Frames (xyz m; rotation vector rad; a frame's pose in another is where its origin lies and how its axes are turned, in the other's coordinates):
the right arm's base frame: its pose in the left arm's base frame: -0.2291 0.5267 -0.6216 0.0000 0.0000 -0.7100
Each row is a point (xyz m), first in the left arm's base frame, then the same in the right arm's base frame.
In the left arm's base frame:
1: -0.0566 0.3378 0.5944
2: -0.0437 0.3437 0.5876
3: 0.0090 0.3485 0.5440
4: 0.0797 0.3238 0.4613
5: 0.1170 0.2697 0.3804
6: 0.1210 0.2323 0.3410
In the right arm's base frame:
1: 0.2539 -0.0308 1.2160
2: 0.2599 -0.0179 1.2092
3: 0.2967 0.0201 1.1656
4: 0.3664 0.0474 1.0829
5: 0.4300 0.0307 1.0020
6: 0.4574 0.0049 0.9626

